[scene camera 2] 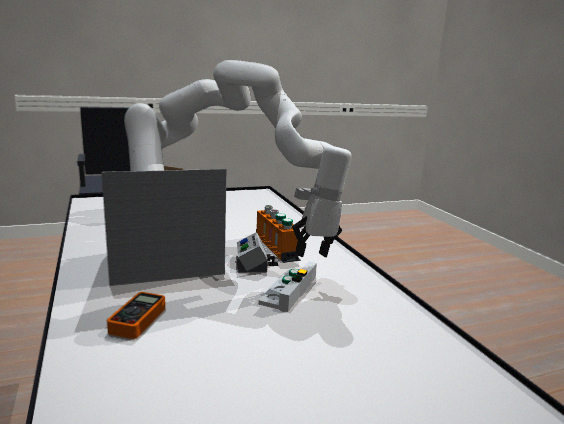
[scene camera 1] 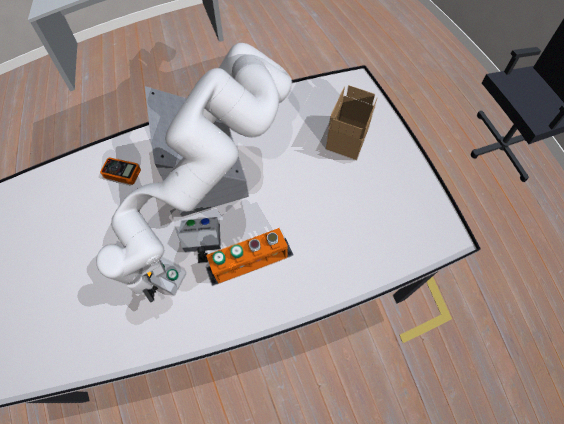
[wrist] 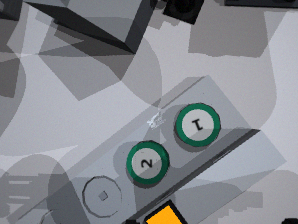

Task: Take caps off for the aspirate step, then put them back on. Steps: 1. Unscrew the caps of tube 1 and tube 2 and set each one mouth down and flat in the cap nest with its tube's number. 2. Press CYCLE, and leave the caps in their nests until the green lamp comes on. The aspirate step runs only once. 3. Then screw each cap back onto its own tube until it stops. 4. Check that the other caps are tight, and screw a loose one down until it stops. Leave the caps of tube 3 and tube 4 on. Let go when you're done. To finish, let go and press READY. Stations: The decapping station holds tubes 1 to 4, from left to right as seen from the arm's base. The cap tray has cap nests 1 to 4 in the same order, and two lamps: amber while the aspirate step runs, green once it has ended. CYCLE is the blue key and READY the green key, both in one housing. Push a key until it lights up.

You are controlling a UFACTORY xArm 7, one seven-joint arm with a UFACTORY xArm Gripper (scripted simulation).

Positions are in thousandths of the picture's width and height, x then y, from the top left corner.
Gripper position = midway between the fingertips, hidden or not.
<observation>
I see my gripper (scene camera 2: 552, 603), a cardboard box (scene camera 1: 611, 327) and a grey key housing (scene camera 1: 354, 560).
The wrist view misses the cardboard box: it is out of frame.
</observation>
